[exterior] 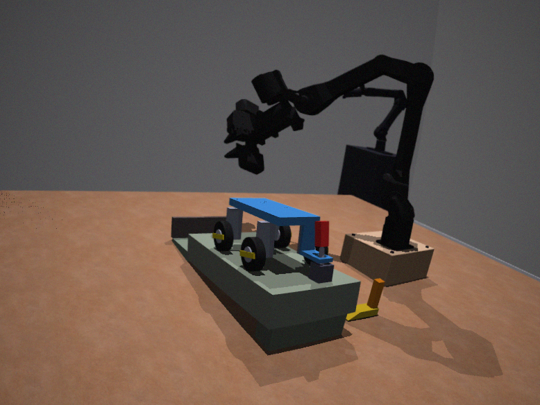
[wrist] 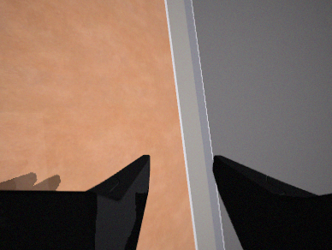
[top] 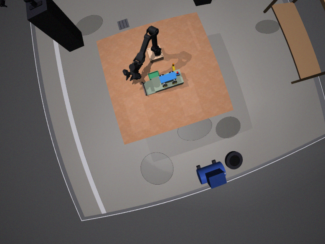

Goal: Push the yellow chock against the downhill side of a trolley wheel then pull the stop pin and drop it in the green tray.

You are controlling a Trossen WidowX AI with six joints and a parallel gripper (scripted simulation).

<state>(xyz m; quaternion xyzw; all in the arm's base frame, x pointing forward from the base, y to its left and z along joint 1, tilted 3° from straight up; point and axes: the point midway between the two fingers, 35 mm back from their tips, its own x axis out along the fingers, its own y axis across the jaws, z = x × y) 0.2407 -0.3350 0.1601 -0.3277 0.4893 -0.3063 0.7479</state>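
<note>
My gripper tip is now 490 mm to the right of the red-headed stop pin, 60 mm short of it and 50 mm above it. The rest, counted from my gripper tip: blue trolley: 390 mm to the left, 80 mm ahead, 70 mm below; dark end stop: 160 mm below, 120 mm to the left, 80 mm ahead; green tray: 260 mm to the left, 190 mm below, 40 mm behind.
</note>
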